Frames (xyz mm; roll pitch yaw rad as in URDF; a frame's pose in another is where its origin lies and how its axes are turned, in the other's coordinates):
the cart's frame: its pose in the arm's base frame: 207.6 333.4 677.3 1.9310 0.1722 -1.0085
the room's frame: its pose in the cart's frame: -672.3 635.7 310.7 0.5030 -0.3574 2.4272
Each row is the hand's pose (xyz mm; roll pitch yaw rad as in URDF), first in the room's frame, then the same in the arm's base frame.
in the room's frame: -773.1 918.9 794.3 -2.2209 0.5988 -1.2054
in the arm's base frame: -668.5 57.1 -76.0 -1.5998 -1.1359 0.6044
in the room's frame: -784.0 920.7 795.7 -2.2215 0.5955 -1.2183
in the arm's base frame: -661.2 54.0 -83.9 -1.5706 -1.1322 0.5795
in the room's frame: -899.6 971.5 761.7 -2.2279 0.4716 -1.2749
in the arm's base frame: -577.9 78.0 -181.8 -1.2657 -1.1833 0.2717
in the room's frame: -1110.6 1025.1 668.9 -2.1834 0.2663 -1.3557
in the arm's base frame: -395.5 132.4 -322.5 -0.6527 -1.1769 -0.3092
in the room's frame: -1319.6 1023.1 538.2 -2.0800 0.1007 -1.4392
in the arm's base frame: -174.1 197.1 -409.3 -0.2106 -1.0725 -0.6664
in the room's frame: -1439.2 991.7 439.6 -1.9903 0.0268 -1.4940
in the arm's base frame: -23.9 242.3 -429.6 -0.0313 -0.9960 -0.7665
